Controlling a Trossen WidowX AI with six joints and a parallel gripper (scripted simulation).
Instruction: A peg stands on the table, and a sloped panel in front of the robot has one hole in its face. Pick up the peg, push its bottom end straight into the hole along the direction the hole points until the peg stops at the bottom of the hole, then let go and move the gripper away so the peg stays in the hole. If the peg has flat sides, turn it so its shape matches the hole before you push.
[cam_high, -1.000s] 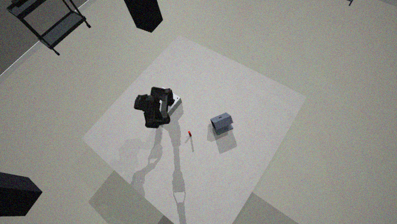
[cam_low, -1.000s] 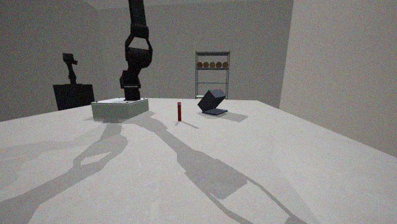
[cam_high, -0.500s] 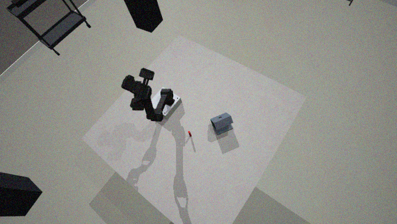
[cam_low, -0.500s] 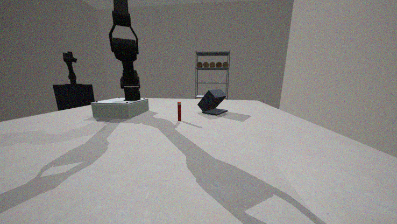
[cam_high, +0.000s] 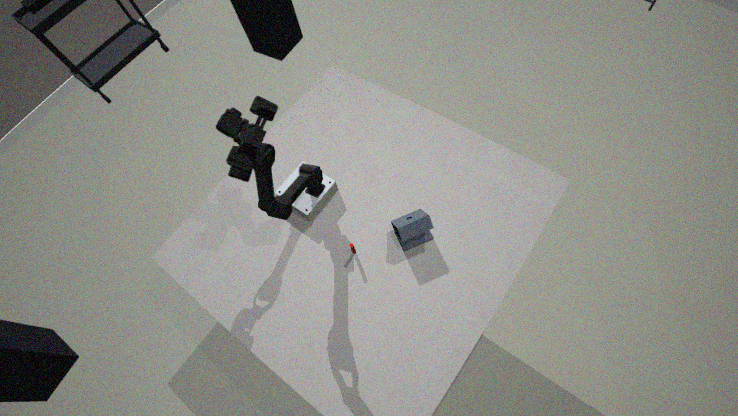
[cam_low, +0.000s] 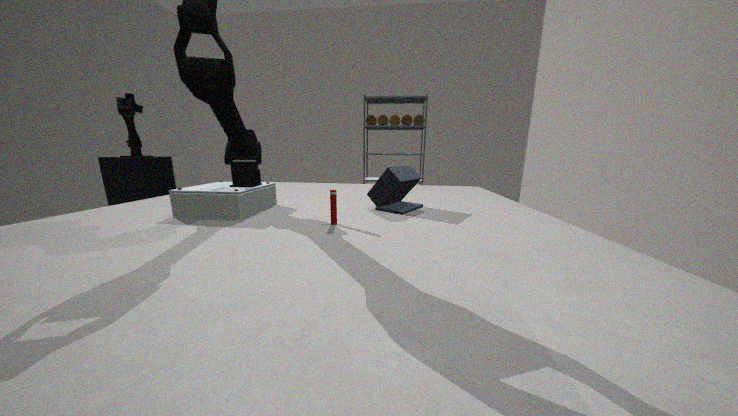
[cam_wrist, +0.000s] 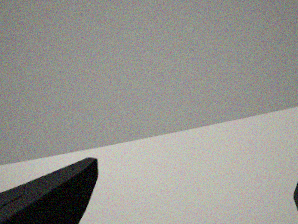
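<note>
My gripper tip is now 70 cm above the round red peg, 13 cm short of it and 2 cm to the right of it. The rest, counted from my gripper tip: grey-blue sloped panel: 69 cm below, 29 cm ahead, 20 cm to the left.
</note>
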